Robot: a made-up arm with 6 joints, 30 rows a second.
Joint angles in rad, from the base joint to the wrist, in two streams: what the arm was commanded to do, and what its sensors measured. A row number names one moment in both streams.
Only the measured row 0 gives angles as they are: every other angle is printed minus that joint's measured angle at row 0.
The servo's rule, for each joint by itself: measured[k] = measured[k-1] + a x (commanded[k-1-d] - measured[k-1]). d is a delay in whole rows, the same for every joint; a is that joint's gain. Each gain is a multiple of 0.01, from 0.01 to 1. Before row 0 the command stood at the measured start. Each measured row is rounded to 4 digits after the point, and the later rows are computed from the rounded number. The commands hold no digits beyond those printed.
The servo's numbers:
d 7
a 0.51 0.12 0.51 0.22 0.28 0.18
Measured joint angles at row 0:
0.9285, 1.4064, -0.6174, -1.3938, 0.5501, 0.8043
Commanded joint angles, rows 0 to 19:
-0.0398, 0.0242, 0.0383, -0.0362, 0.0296, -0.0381
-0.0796, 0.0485, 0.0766, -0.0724, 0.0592, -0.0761
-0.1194, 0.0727, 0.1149, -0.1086, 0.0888, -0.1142
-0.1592, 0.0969, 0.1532, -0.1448, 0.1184, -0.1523
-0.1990, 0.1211, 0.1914, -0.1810, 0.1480, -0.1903
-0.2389, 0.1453, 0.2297, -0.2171, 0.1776, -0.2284
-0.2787, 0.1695, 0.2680, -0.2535, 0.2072, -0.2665
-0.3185, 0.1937, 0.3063, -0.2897, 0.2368, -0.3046
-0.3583, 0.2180, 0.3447, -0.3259, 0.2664, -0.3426
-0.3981, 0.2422, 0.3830, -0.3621, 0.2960, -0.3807
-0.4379, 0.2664, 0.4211, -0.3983, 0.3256, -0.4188
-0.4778, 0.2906, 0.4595, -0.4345, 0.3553, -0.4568
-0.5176, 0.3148, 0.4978, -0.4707, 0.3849, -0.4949
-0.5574, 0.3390, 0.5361, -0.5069, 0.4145, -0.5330
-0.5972, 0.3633, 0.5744, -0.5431, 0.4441, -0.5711
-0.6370, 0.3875, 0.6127, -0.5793, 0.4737, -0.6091
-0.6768, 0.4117, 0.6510, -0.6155, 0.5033, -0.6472
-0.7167, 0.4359, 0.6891, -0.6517, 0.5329, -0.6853
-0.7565, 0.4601, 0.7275, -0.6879, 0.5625, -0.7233
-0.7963, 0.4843, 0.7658, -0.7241, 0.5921, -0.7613
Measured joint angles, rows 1 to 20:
0.0000, 0.0000, 0.0000, 0.0000, 0.0000, 0.0000
0.0000, 0.0000, 0.0000, 0.0000, 0.0000, 0.0000
0.0000, 0.0000, 0.0000, 0.0000, 0.0000, 0.0000
0.0000, 0.0000, 0.0000, 0.0000, 0.0000, 0.0000
0.0000, 0.0000, 0.0000, 0.0000, 0.0000, 0.0000
0.0000, 0.0000, 0.0000, 0.0000, 0.0000, 0.0000
0.0000, 0.0000, 0.0000, 0.0000, 0.0000, 0.0000
-0.0203, 0.0029, 0.0195, -0.0080, 0.0083, -0.0069
-0.0505, 0.0084, 0.0486, -0.0222, 0.0226, -0.0194
-0.0856, 0.0161, 0.0824, -0.0412, 0.0411, -0.0365
-0.1231, 0.0258, 0.1185, -0.0640, 0.0627, -0.0573
-0.1618, 0.0372, 0.1557, -0.0897, 0.0866, -0.0812
-0.2011, 0.0502, 0.1934, -0.1177, 0.1121, -0.1077
-0.2407, 0.0645, 0.2314, -0.1476, 0.1387, -0.1363
-0.2804, 0.0800, 0.2696, -0.1789, 0.1662, -0.1666
-0.3201, 0.0966, 0.3079, -0.2112, 0.1943, -0.1983
-0.3599, 0.1141, 0.3462, -0.2444, 0.2228, -0.2311
-0.3997, 0.1324, 0.3844, -0.2783, 0.2516, -0.2649
-0.4395, 0.1514, 0.4227, -0.3127, 0.2806, -0.2994
-0.4793, 0.1710, 0.4610, -0.3475, 0.3098, -0.3346

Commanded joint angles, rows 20 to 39:
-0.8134, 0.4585, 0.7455, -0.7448, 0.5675, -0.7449
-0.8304, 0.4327, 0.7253, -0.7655, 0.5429, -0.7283
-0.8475, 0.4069, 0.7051, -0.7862, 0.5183, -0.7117
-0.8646, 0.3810, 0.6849, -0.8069, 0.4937, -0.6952
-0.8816, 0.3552, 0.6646, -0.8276, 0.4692, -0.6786
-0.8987, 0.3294, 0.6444, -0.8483, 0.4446, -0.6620
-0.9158, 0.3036, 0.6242, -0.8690, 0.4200, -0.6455
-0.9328, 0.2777, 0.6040, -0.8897, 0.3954, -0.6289
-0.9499, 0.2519, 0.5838, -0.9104, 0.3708, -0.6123
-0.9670, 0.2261, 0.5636, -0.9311, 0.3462, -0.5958
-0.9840, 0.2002, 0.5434, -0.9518, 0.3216, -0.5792
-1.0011, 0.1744, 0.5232, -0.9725, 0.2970, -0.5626
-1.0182, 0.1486, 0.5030, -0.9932, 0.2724, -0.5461
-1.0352, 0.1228, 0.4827, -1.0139, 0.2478, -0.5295
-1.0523, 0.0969, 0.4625, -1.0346, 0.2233, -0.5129
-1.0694, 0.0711, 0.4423, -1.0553, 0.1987, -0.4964
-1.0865, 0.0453, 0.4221, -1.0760, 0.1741, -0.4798
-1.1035, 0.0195, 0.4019, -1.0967, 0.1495, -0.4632
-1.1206, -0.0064, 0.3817, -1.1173, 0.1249, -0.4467
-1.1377, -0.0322, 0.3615, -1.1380, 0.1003, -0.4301
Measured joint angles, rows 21 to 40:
-0.5191, 0.1912, 0.4993, -0.3826, 0.3391, -0.3703
-0.5589, 0.2119, 0.5376, -0.4179, 0.3685, -0.4064
-0.5987, 0.2330, 0.5759, -0.4534, 0.3980, -0.4429
-0.6385, 0.2544, 0.6142, -0.4891, 0.4275, -0.4797
-0.6784, 0.2762, 0.6524, -0.5249, 0.4570, -0.5167
-0.7182, 0.2983, 0.6907, -0.5608, 0.4865, -0.5539
-0.7580, 0.3206, 0.7290, -0.5967, 0.5161, -0.5912
-0.7863, 0.3371, 0.7374, -0.6293, 0.5305, -0.6189
-0.8088, 0.3486, 0.7312, -0.6593, 0.5340, -0.6386
-0.8285, 0.3556, 0.7179, -0.6872, 0.5296, -0.6518
-0.8469, 0.3586, 0.7011, -0.7135, 0.5195, -0.6596
-0.8646, 0.3582, 0.6825, -0.7386, 0.5054, -0.6630
-0.8820, 0.3547, 0.6631, -0.7627, 0.4884, -0.6628
-0.8992, 0.3486, 0.6433, -0.7861, 0.4692, -0.6597
-0.9163, 0.3401, 0.6233, -0.8089, 0.4485, -0.6542
-0.9334, 0.3295, 0.6032, -0.8312, 0.4267, -0.6467
-0.9505, 0.3171, 0.5830, -0.8532, 0.4042, -0.6375
-0.9676, 0.3031, 0.5628, -0.8749, 0.3811, -0.6270
-0.9847, 0.2877, 0.5426, -0.8964, 0.3576, -0.6154
-1.0018, 0.2710, 0.5224, -0.9177, 0.3337, -0.6029

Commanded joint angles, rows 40 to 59:
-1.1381, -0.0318, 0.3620, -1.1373, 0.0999, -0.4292
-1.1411, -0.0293, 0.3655, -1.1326, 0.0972, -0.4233
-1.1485, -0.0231, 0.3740, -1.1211, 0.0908, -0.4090
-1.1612, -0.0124, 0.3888, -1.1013, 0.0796, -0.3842
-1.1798, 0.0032, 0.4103, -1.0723, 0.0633, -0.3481
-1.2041, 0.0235, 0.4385, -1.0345, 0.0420, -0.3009
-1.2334, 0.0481, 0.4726, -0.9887, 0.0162, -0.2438
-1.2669, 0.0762, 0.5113, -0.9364, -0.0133, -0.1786
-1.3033, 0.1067, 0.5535, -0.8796, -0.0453, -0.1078
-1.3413, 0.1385, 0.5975, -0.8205, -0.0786, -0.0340
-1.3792, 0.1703, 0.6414, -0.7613, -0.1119, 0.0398
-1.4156, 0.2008, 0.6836, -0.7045, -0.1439, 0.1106
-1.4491, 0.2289, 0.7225, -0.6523, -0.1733, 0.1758
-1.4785, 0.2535, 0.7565, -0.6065, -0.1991, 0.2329
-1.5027, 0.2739, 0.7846, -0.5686, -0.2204, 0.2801
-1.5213, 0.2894, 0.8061, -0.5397, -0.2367, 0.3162
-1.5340, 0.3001, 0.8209, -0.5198, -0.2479, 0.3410
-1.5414, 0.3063, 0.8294, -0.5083, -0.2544, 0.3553
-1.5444, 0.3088, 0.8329, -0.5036, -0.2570, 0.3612
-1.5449, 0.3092, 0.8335, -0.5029, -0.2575, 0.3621
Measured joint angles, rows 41 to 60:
-1.0188, 0.2532, 0.5022, -0.9389, 0.3096, -0.5897
-1.0359, 0.2344, 0.4820, -0.9600, 0.2854, -0.5759
-1.0530, 0.2148, 0.4618, -0.9810, 0.2611, -0.5616
-1.0701, 0.1945, 0.4416, -1.0019, 0.2367, -0.5469
-1.0871, 0.1735, 0.4214, -1.0228, 0.2123, -0.5318
-1.1042, 0.1519, 0.4012, -1.0436, 0.1878, -0.5165
-1.1213, 0.1298, 0.3810, -1.0644, 0.1633, -0.5009
-1.1299, 0.1104, 0.3713, -1.0804, 0.1455, -0.4880
-1.1356, 0.0936, 0.3683, -1.0919, 0.1320, -0.4764
-1.1422, 0.0796, 0.3712, -1.0983, 0.1205, -0.4643
-1.1519, 0.0686, 0.3802, -1.0990, 0.1090, -0.4499
-1.1661, 0.0608, 0.3956, -1.0931, 0.0962, -0.4316
-1.1855, 0.0563, 0.4175, -1.0802, 0.0810, -0.4081
-1.2099, 0.0553, 0.4456, -1.0601, 0.0629, -0.3785
-1.2390, 0.0578, 0.4791, -1.0329, 0.0416, -0.3425
-1.2718, 0.0637, 0.5170, -0.9992, 0.0173, -0.3003
-1.3072, 0.0727, 0.5581, -0.9599, -0.0096, -0.2524
-1.3439, 0.0844, 0.6006, -0.9162, -0.0382, -0.1998
-1.3805, 0.0984, 0.6429, -0.8696, -0.0678, -0.1439
-1.4155, 0.1141, 0.6835, -0.8218, -0.0973, -0.0864

